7 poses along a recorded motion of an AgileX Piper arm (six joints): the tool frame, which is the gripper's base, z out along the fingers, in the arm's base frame.
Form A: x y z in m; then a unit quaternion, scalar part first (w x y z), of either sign.
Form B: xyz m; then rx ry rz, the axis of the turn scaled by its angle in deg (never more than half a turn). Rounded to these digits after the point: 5 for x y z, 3 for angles.
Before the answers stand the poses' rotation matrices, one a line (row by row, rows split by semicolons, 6 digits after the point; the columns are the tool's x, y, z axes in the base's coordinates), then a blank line. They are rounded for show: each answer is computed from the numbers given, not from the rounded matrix.
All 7 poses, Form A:
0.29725, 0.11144, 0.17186, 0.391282, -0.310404, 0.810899, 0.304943
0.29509, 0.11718, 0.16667, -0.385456, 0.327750, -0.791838, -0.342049
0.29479, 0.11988, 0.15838, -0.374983, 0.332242, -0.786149, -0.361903
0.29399, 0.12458, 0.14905, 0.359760, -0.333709, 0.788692, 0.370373
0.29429, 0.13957, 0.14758, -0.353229, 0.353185, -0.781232, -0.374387
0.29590, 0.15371, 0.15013, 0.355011, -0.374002, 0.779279, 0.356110
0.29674, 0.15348, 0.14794, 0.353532, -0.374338, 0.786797, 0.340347
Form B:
-0.501095 -0.742050 0.445269; -0.264775 0.621318 0.737467; -0.823892 0.251645 -0.507816
-0.488008 -0.782738 0.386224; -0.255360 0.551165 0.794360; -0.834649 0.289028 -0.468853
-0.498007 -0.793798 0.349106; -0.250968 0.517283 0.818189; -0.830063 0.319849 -0.456828
-0.518422 -0.792878 0.320286; -0.259896 0.502924 0.824331; -0.814673 0.344110 -0.466793
-0.500979 -0.816328 0.287452; -0.287350 0.470189 0.834477; -0.816364 0.335456 -0.470127
-0.468180 -0.835749 0.286933; -0.330058 0.466617 0.820567; -0.819677 0.289468 -0.494306
-0.469772 -0.829704 0.301506; -0.348409 0.488070 0.800249; -0.811126 0.270887 -0.518358

0.29725, 0.11144, 0.17186, -45.175, 118.014, 44.380
0.29509, 0.11718, 0.16667, -47.829, 115.555, 49.916
0.29479, 0.11988, 0.15838, -48.725, 115.292, 53.075
0.29399, 0.12458, 0.14905, -49.295, 116.505, 54.711
0.29429, 0.13957, 0.14758, -52.336, 115.765, 55.478
0.29590, 0.15371, 0.15013, -55.373, 115.377, 52.724
0.29674, 0.15348, 0.14794, -55.462, 116.573, 50.426

